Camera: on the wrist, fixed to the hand. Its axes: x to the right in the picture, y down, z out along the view.
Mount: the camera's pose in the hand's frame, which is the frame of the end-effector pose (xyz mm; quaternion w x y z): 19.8 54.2 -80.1 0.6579 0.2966 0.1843 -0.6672
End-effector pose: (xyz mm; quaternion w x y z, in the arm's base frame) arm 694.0 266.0 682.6 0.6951 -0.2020 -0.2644 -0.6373
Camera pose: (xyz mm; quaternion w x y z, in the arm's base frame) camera 757.6 206.8 635.7 0.1407 0.3671 -0.3696 -0.8419
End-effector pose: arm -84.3 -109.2 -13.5 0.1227 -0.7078 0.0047 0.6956
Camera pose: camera -14.5 -173.0 -41.9 0.7540 -0.5606 -0.2402 0.2439
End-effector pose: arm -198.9 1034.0 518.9 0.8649 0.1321 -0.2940 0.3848
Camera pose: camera -196.1 1118.3 467.6 0.8408 0.4687 0.1683 -0.2124
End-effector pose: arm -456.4 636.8 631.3 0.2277 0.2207 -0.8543 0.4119
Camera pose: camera -486.2 728.0 654.5 0.5166 0.7068 -0.2507 0.4131
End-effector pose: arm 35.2 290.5 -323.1 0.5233 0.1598 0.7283 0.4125
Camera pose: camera -55.1 301.9 -285.0 0.4379 -0.3016 0.8046 -0.2643
